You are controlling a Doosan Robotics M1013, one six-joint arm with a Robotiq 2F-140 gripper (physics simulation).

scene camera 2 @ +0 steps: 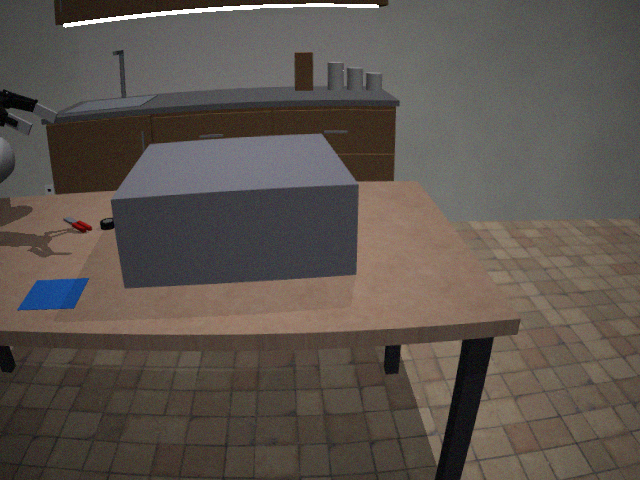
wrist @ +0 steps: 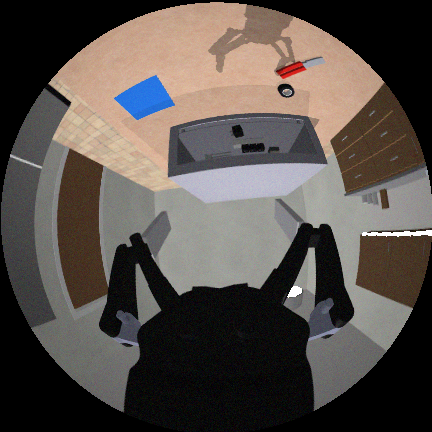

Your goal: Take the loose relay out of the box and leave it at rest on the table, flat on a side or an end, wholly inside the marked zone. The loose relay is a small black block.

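Frame: origin at the arm's base, x right, y ahead, z up, level; centimetres.
Where they show: gripper, fingertip midpoint: (scene camera 2: 43, 123) (wrist: 220, 213).
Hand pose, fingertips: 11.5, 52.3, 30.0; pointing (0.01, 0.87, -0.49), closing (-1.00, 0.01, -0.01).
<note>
Each offset is from my fingertips to the top centre of the thing, as dx, dy, dz. "*": to the spot under its first point. Level surfaces: height alone.
The grey box @(-11.2, +44.6, -14.6) (scene camera 2: 237, 237) (wrist: 245, 182) stands on the table; its opening shows in the wrist view, which is upside down, and does not show in the scene view. A small black block @(-6.7, +24.4, -28.8) (wrist: 237, 131), apparently the loose relay, lies inside on the box's floor. Further in are a wider black part @(* -13.5, +32.4, -27.7) (wrist: 253, 147) and a smaller dark part @(* -24.4, +39.2, -30.5) (wrist: 273, 149). The blue marked zone @(+18.3, +4.2, -34.8) (scene camera 2: 53, 293) (wrist: 144, 97) is flat on the table beside the box. My gripper (scene camera 2: 42, 125) (wrist: 220, 213) is open and empty, raised above the table, outside the box on its opening side.
Red-handled pliers or cutters @(-23.9, -5.6, -33.8) (scene camera 2: 81, 225) (wrist: 291, 70) and a black tape roll @(-21.5, +5.8, -33.0) (scene camera 2: 107, 223) (wrist: 286, 90) lie on the table @(dz -34.9) (scene camera 2: 413, 248) near the box's open side. A kitchen counter (scene camera 2: 232, 97) stands behind the table.
</note>
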